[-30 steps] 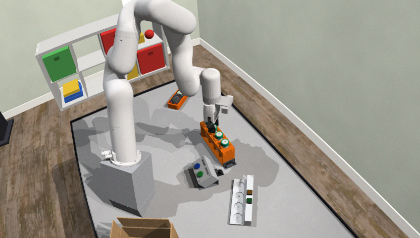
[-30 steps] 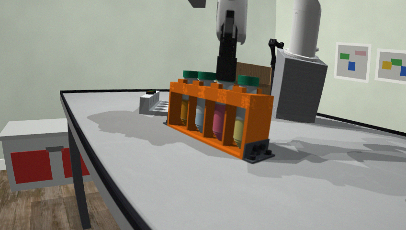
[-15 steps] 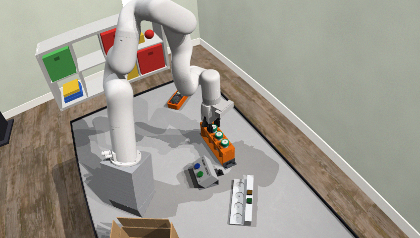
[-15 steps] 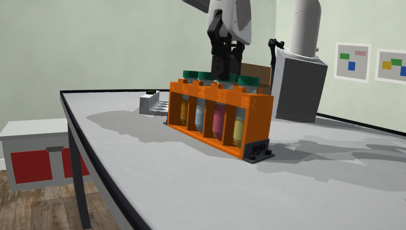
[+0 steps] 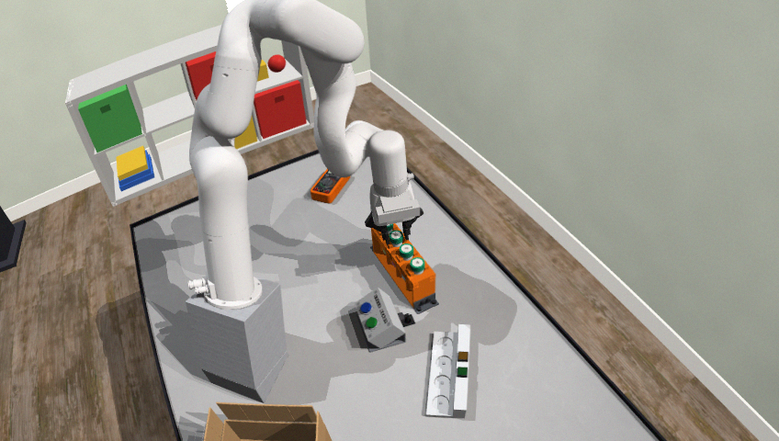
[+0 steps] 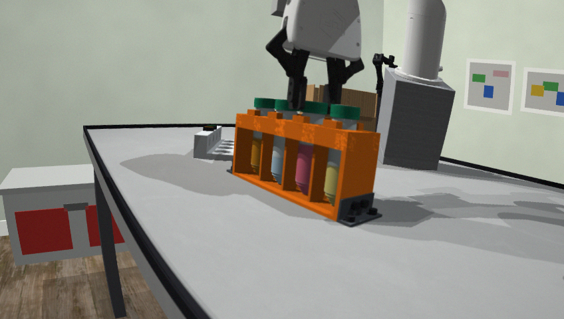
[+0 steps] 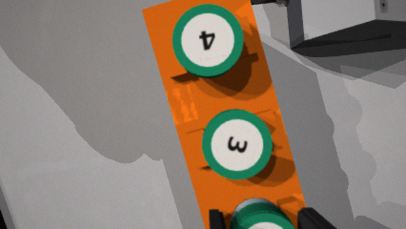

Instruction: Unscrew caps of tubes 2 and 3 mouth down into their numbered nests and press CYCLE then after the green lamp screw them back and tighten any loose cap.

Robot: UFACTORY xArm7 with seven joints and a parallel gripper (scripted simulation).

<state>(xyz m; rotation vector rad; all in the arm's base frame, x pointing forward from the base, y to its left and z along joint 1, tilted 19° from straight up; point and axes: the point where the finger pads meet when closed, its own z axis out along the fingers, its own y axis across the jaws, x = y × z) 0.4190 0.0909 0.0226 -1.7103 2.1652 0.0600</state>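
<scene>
My hand is 1 cm above the cap 2. Also, from my hand: tube 3 threaded neck: 5 cm to the right, 1 cm below; cap 1: 5 cm to the left, 1 cm below; cap 3: 5 cm to the right, 1 cm below.
</scene>
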